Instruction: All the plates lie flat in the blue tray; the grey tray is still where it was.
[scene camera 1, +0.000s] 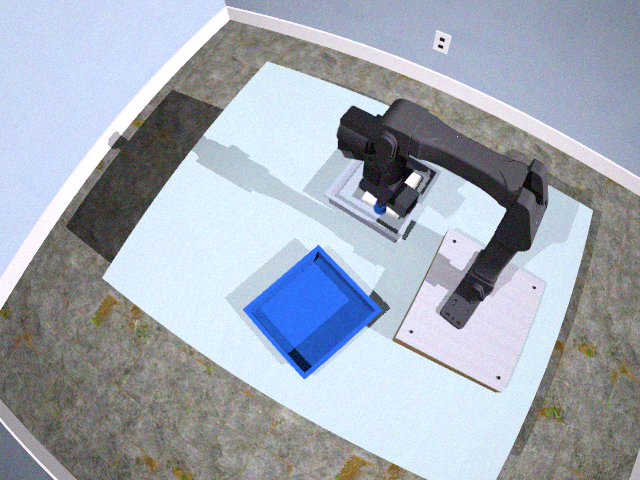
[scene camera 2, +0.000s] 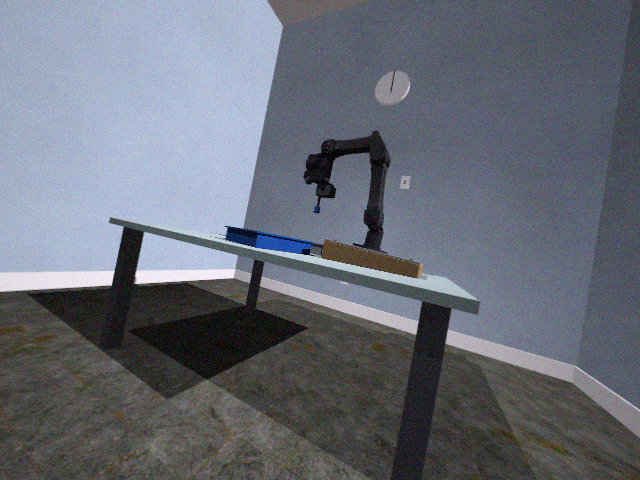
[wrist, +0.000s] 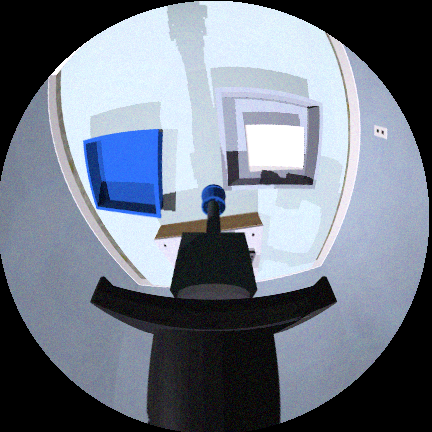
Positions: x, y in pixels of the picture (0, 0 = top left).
The suction cup (scene camera 1: 392, 191) holds nothing. The cup hangs 23 cm from the middle of a grey tray (scene camera 1: 345, 194), above it. A blue tray (scene camera 1: 308, 314) sits on the table.
